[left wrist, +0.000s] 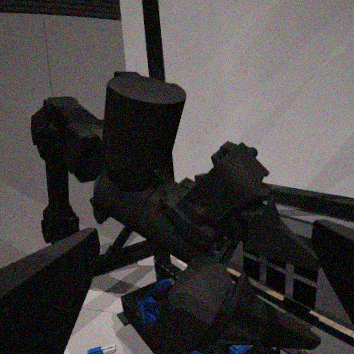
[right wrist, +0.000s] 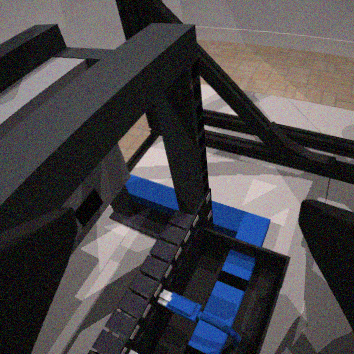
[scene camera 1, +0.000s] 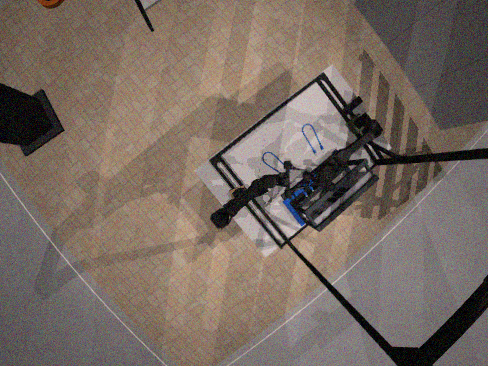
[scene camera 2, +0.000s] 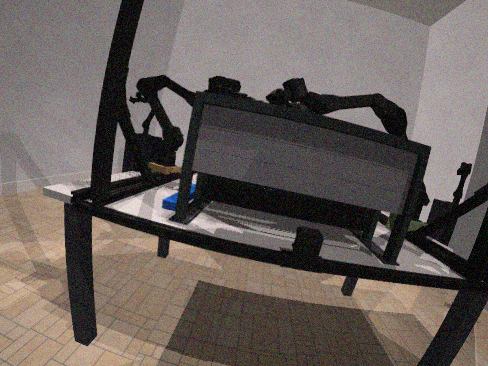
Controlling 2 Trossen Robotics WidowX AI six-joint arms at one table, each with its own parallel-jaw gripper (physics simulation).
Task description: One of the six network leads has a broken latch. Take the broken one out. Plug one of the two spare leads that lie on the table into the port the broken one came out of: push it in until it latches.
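Seen in the pictures: left gripper, between the fingertips: (left wrist: 205, 235) (scene camera 1: 304, 178) (scene camera 2: 255, 99); right gripper, between the fingertips: (left wrist: 319, 299) (right wrist: 188, 215) (scene camera 1: 312, 193); left arm's base, origin of its link: (scene camera 1: 239, 195) (scene camera 2: 165, 164); right arm's base, origin of its link: (scene camera 1: 359, 122).
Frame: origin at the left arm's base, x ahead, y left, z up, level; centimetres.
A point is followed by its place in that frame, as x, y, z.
Observation:
The dark rack (scene camera 1: 342, 194) {56.0, -20.3, 17.9} (scene camera 2: 301, 156) {54.5, -26.0, 13.4} (right wrist: 105, 88) {37.0, -18.0, 21.6} stands at the table's edge. In the right wrist view a row of ports (right wrist: 158, 253) {37.4, -18.8, 5.1} runs down its post, and a blue lead (right wrist: 180, 305) {39.3, -14.2, 4.9} with a clear plug sits at one port, above a black box of blue leads (right wrist: 225, 291) {34.7, -13.3, -0.5}. Two spare blue leads (scene camera 1: 311, 136) {63.1, 18.7, -4.2} (scene camera 1: 272, 161) lie looped on the table; the plug of one (left wrist: 102, 349) {64.1, 7.6, -3.7} shows in the left wrist view. My right gripper (scene camera 1: 311, 181) (right wrist: 188, 215) {38.2, -12.4, 18.8} is open and empty above the ports. My left gripper (scene camera 1: 290, 174) (left wrist: 205, 235) {33.2, -1.2, 29.0} is open and empty, close beside the right arm.
A flat blue tray (scene camera 1: 293, 210) {29.3, -22.5, -0.5} (scene camera 2: 175, 200) {32.7, -32.8, -0.5} (right wrist: 151, 191) {30.8, -28.9, -0.5} lies by the rack's foot. A black frame (scene camera 1: 264, 120) {33.0, 38.9, -2.8} (scene camera 2: 108, 109) {19.9, -42.3, 15.4} rims the table. In scene camera 2 the rack's back panel hides both grippers. The right arm (left wrist: 140, 140) {42.7, -0.5, 32.3} fills the left wrist view.

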